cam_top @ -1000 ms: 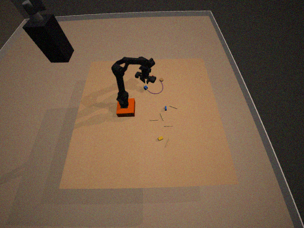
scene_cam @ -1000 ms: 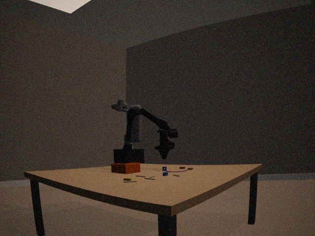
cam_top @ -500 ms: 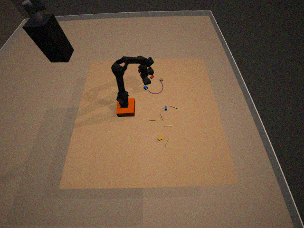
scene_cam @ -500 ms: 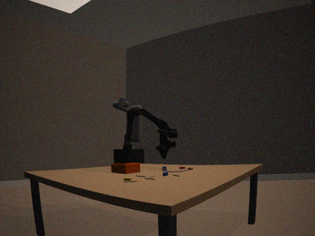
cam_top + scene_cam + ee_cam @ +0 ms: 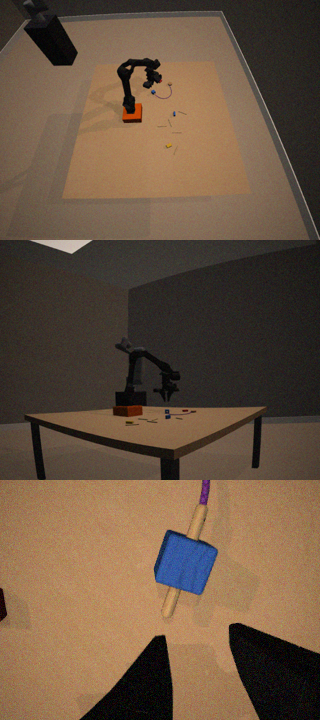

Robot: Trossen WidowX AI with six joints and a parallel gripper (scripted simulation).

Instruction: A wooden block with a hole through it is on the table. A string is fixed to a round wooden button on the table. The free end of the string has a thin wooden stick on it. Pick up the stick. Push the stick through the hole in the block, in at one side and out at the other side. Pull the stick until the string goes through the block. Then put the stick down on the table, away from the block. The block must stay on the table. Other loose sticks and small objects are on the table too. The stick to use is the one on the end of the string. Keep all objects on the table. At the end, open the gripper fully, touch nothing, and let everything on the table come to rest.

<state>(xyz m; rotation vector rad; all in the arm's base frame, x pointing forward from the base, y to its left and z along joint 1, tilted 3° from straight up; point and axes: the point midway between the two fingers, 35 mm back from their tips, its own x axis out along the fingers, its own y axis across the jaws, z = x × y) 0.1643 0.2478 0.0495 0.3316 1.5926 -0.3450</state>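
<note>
The thin wooden stick lies 20 mm ahead of my gripper tip, 20 mm to the right of it and 70 mm below it. Also, from my gripper tip: yellow piece (160 mm ahead, 520 mm to the right, 80 mm below); round wooden button (170 mm ahead, 100 mm to the left, 80 mm below); red piece (70 mm ahead, 140 mm to the left, 80 mm below).
</note>
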